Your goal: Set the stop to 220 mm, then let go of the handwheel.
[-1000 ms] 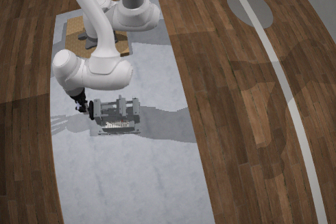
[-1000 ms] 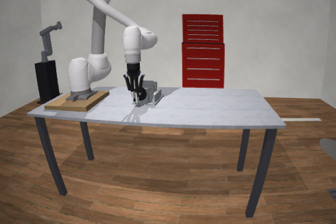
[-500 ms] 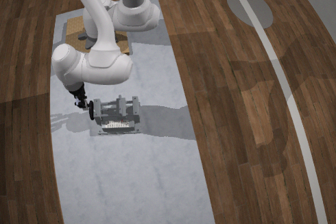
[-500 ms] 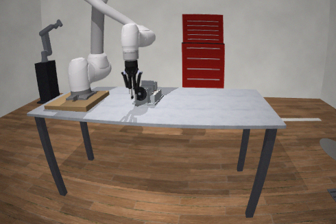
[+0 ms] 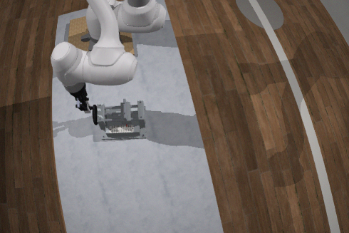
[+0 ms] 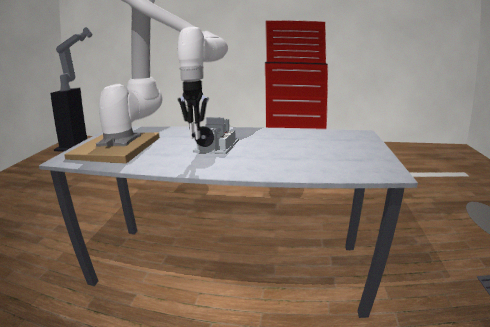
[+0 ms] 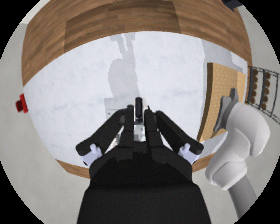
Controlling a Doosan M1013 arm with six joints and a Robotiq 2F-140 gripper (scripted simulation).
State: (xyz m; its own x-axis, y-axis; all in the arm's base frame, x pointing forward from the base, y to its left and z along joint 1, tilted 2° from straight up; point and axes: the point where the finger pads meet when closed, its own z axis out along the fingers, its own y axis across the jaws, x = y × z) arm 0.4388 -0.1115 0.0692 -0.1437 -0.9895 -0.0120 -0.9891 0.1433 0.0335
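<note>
My hand is 20 mm to the right of the black handwheel, 20 mm above it and 10 mm short of it. From my hand the other things lie so: grey stop fixture (160 mm to the left, 60 mm ahead, 20 mm below).
</note>
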